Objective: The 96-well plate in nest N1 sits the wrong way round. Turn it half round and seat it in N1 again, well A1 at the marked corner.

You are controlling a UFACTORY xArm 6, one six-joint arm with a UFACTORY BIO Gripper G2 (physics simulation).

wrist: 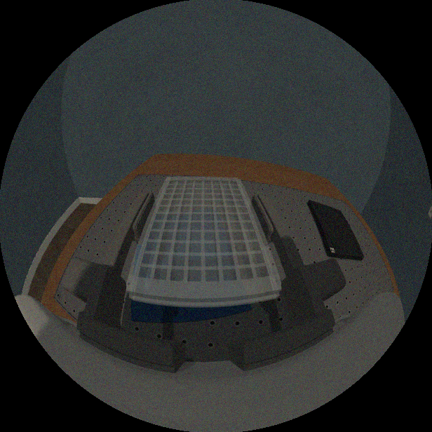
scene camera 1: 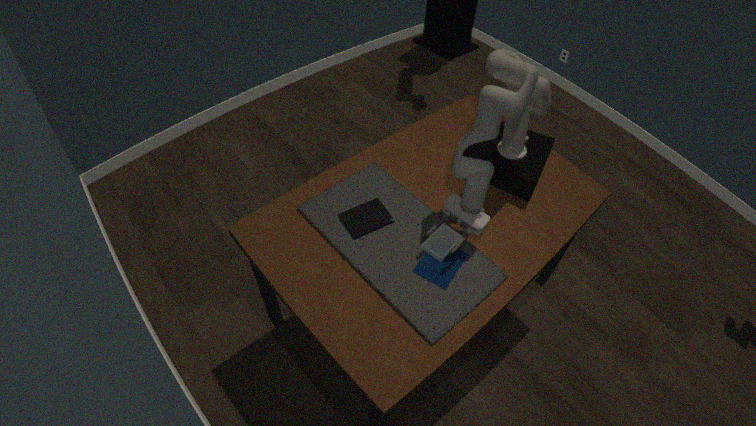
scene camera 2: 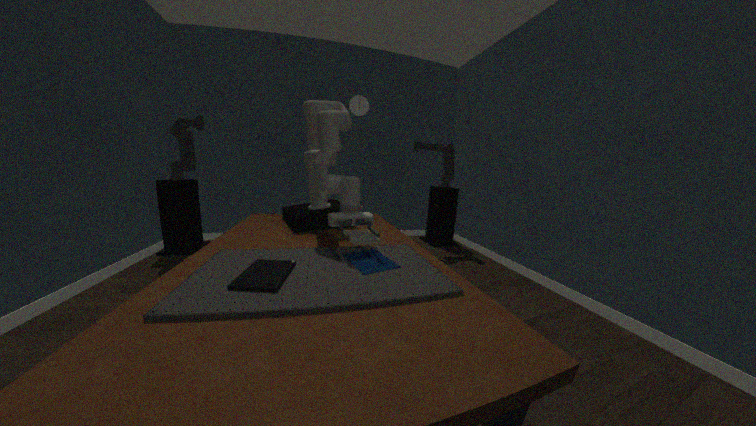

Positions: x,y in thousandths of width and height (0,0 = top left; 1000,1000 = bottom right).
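My gripper (scene camera 1: 580,574), (scene camera 2: 481,558), (wrist: 469,464). Pale 96-well plate (scene camera 1: 580,576), also (wrist: 469,568). Blue nest (scene camera 1: 584,642), also (wrist: 323,721). Black nest (scene camera 2: 337,654).
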